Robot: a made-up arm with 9 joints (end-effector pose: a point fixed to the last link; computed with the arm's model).
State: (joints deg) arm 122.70 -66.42 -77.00 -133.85 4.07 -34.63 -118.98 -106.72 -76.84
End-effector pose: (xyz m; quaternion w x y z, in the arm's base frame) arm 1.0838 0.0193 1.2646 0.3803 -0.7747 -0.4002 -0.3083
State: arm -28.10 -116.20 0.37 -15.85 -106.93 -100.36 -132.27 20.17 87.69
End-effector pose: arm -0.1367 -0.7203 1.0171 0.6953 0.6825 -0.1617 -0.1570
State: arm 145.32 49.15 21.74 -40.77 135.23 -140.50 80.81 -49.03 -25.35
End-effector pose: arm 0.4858 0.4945 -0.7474 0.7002 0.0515 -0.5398 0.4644
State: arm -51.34 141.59 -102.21 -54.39 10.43 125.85 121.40 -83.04 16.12
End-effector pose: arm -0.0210 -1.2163 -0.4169 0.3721 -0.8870 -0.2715 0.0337
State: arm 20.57 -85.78 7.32 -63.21 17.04 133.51 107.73 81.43 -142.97
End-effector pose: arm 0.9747 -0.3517 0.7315 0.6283 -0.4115 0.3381 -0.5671
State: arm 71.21 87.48 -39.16 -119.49 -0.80 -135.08 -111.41 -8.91 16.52
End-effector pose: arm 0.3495 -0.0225 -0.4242 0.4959 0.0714 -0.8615 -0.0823
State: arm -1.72 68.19 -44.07 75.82 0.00 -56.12 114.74 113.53 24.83
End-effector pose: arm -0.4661 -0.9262 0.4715 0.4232 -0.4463 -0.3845 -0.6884
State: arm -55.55 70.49 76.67 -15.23 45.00 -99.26 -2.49 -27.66 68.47
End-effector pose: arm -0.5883 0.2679 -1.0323 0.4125 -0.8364 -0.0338 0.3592
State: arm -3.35 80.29 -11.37 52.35 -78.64 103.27 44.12 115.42 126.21
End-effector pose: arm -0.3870 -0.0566 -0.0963 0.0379 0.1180 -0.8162 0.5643
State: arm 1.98 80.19 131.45 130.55 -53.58 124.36 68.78 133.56 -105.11
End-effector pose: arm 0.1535 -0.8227 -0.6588 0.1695 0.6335 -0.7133 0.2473
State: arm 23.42 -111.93 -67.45 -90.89 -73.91 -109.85 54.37 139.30 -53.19
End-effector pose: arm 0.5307 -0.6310 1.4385 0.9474 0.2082 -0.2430 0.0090
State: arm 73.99 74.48 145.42 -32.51 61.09 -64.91 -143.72 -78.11 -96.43
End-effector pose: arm -0.2201 0.4083 -0.6154 0.4516 0.3190 0.8162 0.1676
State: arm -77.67 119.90 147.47 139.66 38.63 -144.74 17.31 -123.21 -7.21
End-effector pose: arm -0.1278 -0.3687 -0.1476 0.6832 -0.1979 0.5444 -0.4446
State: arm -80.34 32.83 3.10 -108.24 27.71 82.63 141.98 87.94 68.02
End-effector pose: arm -0.0442 0.5528 0.1592 0.2222 0.8580 -0.1299 -0.4446
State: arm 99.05 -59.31 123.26 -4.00 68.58 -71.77 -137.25 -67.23 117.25
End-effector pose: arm -0.1610 -0.2170 0.2088 0.3873 -0.7237 -0.3390 0.4597
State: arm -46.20 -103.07 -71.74 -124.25 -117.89 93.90 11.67 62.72 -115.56
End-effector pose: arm 0.0030 0.0384 0.6038 0.6516 -0.3269 0.6604 -0.1803
